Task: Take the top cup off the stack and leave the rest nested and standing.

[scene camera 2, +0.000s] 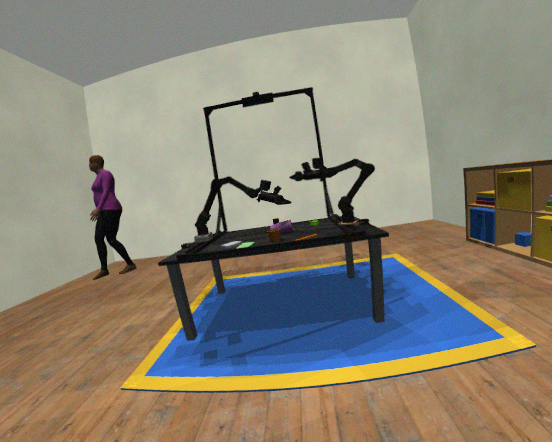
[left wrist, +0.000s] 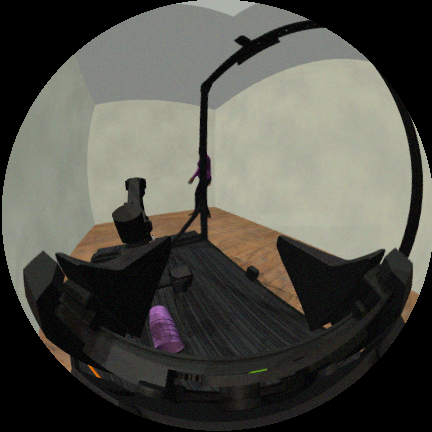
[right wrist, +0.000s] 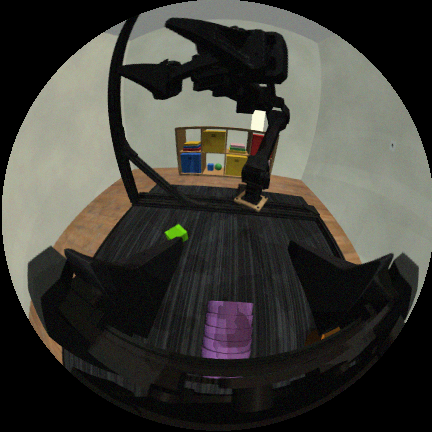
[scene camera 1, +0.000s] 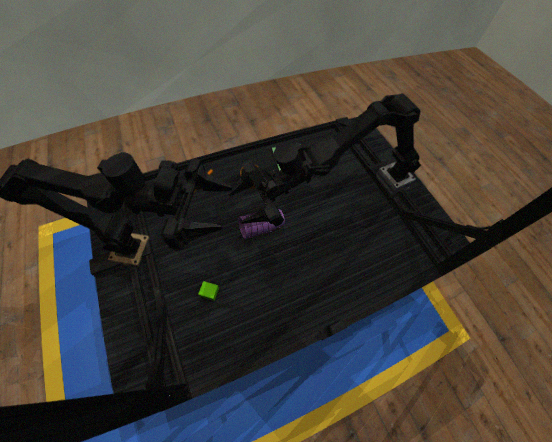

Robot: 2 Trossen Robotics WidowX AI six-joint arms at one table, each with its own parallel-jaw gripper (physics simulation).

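Frame: origin at the left arm's base, x ahead, y left, z up, level; millimetres.
Seen in the pictures: left gripper, fingertip midpoint: (scene camera 2: 293,177) (left wrist: 224,241) (scene camera 1: 227,207); right gripper, fingertip midpoint: (scene camera 2: 291,202) (left wrist: 157,332) (right wrist: 237,244) (scene camera 1: 235,208); left arm's base, origin of the base link: (scene camera 2: 348,221) (right wrist: 251,198) (scene camera 1: 128,247); right arm's base, origin of the base link: (scene camera 2: 203,234) (scene camera 1: 398,173).
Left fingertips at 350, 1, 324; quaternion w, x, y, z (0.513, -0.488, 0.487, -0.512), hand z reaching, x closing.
Pixels of each thing's top centre, then the offset from my left fingertips to it, as dx, dy, dz.
- stack, middle of its top: (right wrist: 230,331) (left wrist: 160,327) (scene camera 1: 256,218) +33, +141, -273
- orange cup, middle of its top: (right wrist: 334,337) (scene camera 2: 274,230) -23, +330, -292
- orange stick, middle of its top: (scene camera 2: 306,236) -204, +294, -343
- green block, middle of its top: (right wrist: 175,231) (scene camera 1: 208,289) (scene camera 2: 314,221) -70, -88, -325
- green sheet, middle of its top: (scene camera 2: 245,245) +86, +471, -343
- white sheet, middle of its top: (scene camera 2: 231,243) +208, +461, -338
The purple cups, several nested in one stack (scene camera 1: 257,230) (scene camera 2: 282,226) (left wrist: 165,329) (right wrist: 229,325), lie on their side near the middle of the table. The right gripper's finger hides part of the stack in scene camera 1. My right gripper (scene camera 1: 239,206) (scene camera 2: 289,202) (right wrist: 237,244) is open and empty, above the stack and apart from it. My left gripper (scene camera 1: 225,207) (scene camera 2: 292,176) (left wrist: 224,241) (right wrist: 133,49) is open and empty, higher up and to the left of the stack in scene camera 1.
An orange cup (scene camera 2: 274,235) stands beside the stack. An orange stick (scene camera 2: 306,237) (left wrist: 94,371), a green block (scene camera 1: 208,290) (scene camera 2: 314,222) (right wrist: 176,232), a green sheet (scene camera 2: 245,245) and a white sheet (scene camera 2: 231,244) lie on the table. The two grippers are close together in scene camera 1.
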